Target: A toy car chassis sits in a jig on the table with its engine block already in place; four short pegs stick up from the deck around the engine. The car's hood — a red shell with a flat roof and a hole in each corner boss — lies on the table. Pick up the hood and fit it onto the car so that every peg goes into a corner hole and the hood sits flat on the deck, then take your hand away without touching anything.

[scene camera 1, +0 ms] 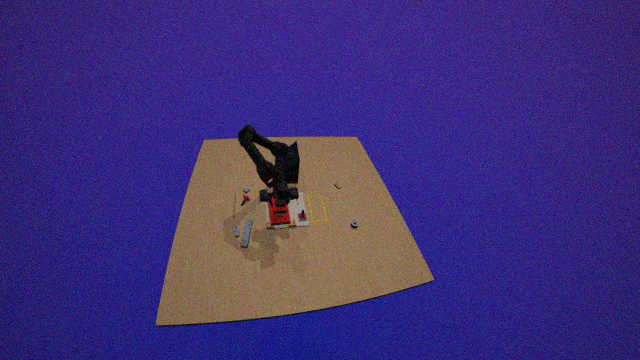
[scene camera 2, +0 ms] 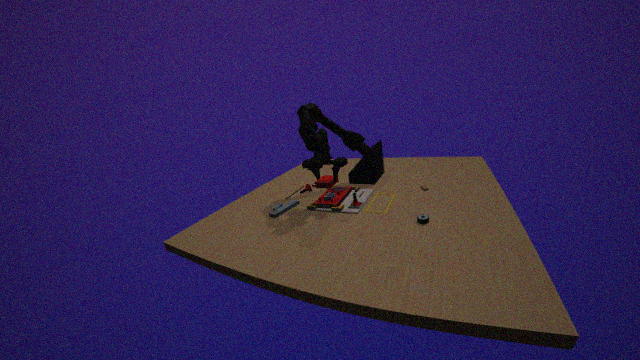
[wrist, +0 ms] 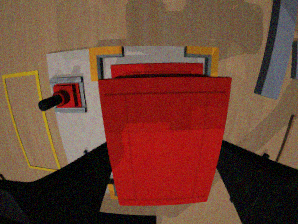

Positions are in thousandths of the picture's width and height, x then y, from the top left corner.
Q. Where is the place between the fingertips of my gripper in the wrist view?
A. At 549,650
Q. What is my gripper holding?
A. A red hood.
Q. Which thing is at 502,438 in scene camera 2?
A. My gripper.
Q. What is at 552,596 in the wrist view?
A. A red hood.
